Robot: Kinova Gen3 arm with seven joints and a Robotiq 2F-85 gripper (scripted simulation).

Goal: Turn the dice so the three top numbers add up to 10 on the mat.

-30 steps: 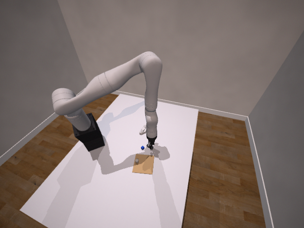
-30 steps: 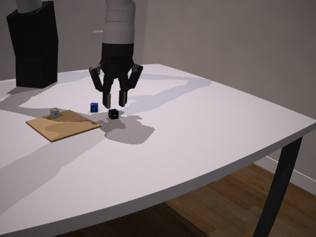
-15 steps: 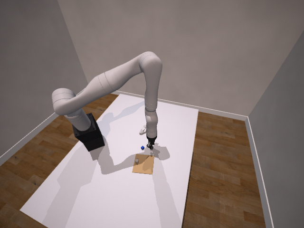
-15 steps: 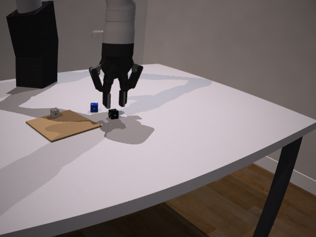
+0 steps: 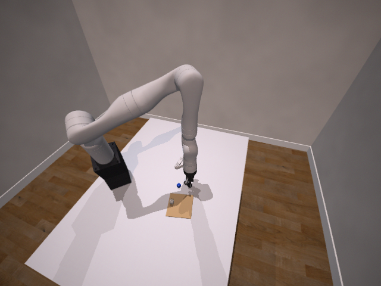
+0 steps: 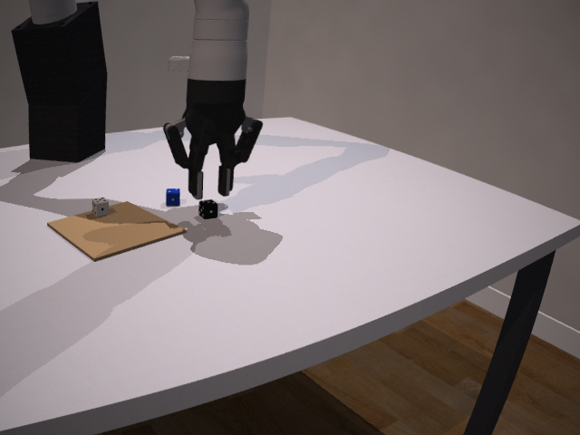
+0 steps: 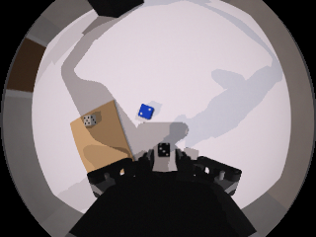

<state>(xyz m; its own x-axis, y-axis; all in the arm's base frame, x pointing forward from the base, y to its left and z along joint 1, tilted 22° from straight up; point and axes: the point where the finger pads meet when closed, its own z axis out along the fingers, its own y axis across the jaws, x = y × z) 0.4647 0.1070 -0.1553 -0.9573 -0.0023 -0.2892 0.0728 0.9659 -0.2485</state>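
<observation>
The black die lies 40 mm below my hand. Also, from my hand: blue die: 70 mm behind, 40 mm below, 20 mm to the right; then white die: 140 mm to the right, 70 mm behind, 30 mm below; then tan mat: 140 mm to the right, 40 mm below, 20 mm behind.
</observation>
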